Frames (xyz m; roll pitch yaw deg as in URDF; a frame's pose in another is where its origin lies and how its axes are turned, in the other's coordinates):
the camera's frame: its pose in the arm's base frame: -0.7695 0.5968 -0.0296 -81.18 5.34 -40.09
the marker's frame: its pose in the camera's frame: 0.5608 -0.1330 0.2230 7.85 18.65 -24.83
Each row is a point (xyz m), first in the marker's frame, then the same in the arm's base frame.
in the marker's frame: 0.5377 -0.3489 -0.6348
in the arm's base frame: -0.6183 -0.3909 0.2967
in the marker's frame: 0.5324 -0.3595 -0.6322
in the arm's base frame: -0.6234 -0.3846 0.3057
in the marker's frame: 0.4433 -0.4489 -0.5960
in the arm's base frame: -0.6750 -0.2860 0.3753
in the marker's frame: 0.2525 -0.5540 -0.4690
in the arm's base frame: -0.7078 -0.0531 0.4663
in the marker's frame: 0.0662 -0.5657 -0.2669
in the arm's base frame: -0.6377 0.2104 0.5035
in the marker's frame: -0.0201 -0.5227 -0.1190
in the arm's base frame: -0.5411 0.3580 0.4980
